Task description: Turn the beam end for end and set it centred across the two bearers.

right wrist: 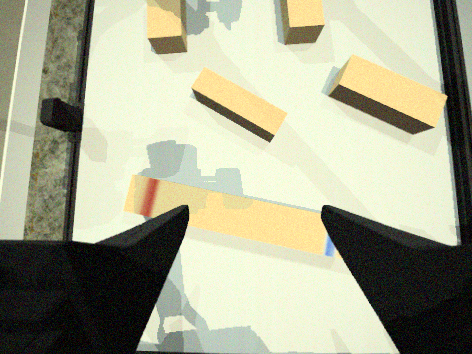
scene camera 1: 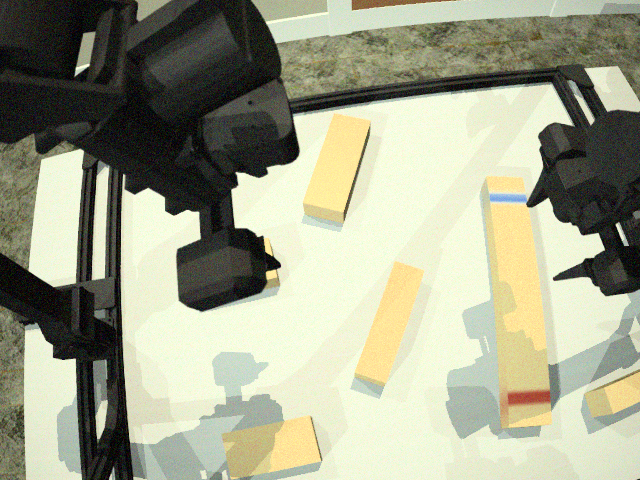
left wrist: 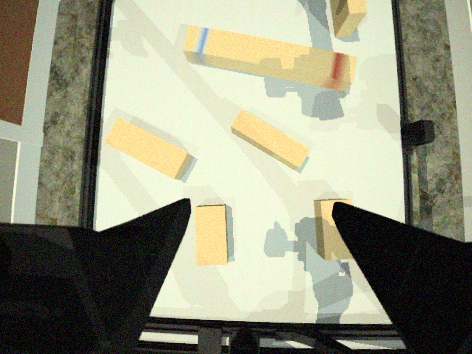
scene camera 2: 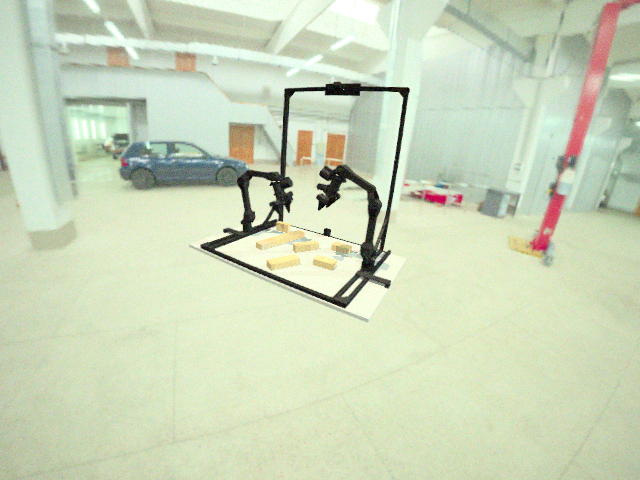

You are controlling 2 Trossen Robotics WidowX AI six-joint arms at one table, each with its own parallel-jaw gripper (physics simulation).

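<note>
The beam is long and pale wood, flat on the table, with a blue band at its upper end and a red one at its lower end in scene camera 1. Two short blocks lie apart and roughly parallel: one block partly behind the left gripper, the other block at the bottom. Which blocks are the bearers I cannot tell. My left gripper is open above the blocks. My right gripper is open above the beam.
A thin block lies between the short blocks and the beam. A bigger block lies near the frame. Another block lies beyond the beam's red end.
</note>
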